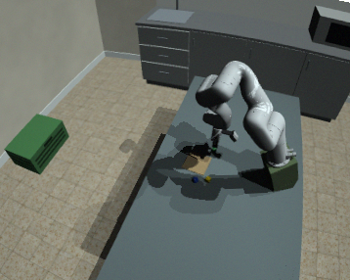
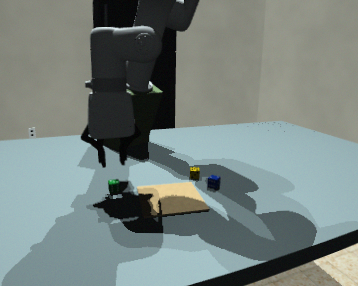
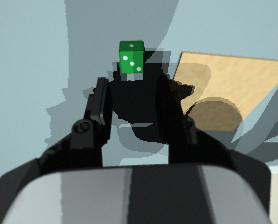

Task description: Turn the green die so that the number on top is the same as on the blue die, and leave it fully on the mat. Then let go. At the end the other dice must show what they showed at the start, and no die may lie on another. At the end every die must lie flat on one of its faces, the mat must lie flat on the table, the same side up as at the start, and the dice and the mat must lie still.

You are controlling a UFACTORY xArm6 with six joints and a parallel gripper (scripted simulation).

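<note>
Now: hand 8 cm above the green die. Also, from my hand: yellow die: 22 cm to the left, 8 cm below, 1 cm ahead; then tan mat: 11 cm to the left, 9 cm below, 9 cm ahead; then blue die: 24 cm to the left, 8 cm below, 8 cm ahead.
</note>
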